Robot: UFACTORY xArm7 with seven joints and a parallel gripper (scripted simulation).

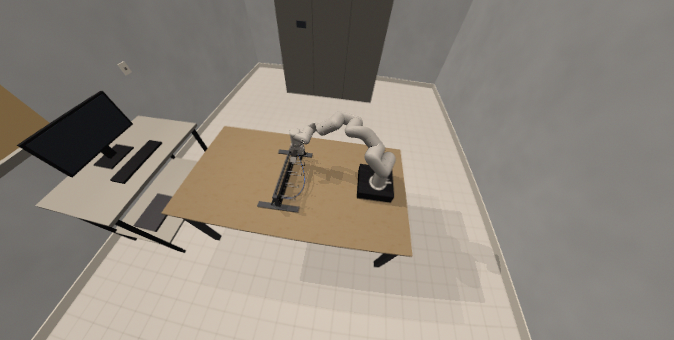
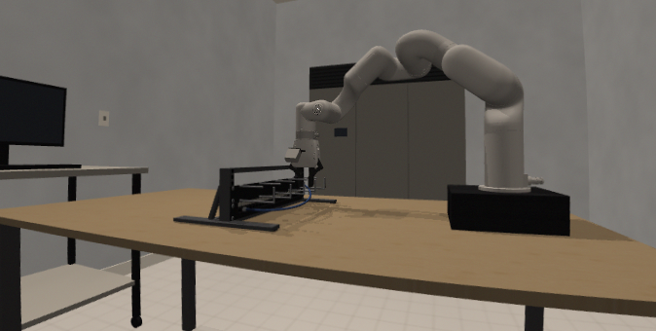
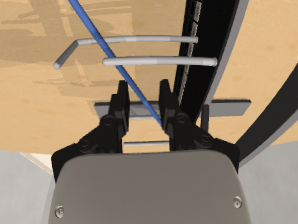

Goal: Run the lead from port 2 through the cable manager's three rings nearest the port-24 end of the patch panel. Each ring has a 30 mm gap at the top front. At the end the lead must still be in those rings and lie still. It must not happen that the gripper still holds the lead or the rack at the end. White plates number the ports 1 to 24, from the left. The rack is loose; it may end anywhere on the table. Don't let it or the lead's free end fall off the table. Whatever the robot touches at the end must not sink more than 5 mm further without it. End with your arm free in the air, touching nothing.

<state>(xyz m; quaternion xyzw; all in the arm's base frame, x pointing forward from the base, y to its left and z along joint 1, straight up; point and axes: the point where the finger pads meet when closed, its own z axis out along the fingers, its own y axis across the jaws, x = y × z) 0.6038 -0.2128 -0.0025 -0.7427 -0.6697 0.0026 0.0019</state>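
Right now the black rack is 140 mm to the left of my hand, 80 mm ahead of it and 20 mm below it.
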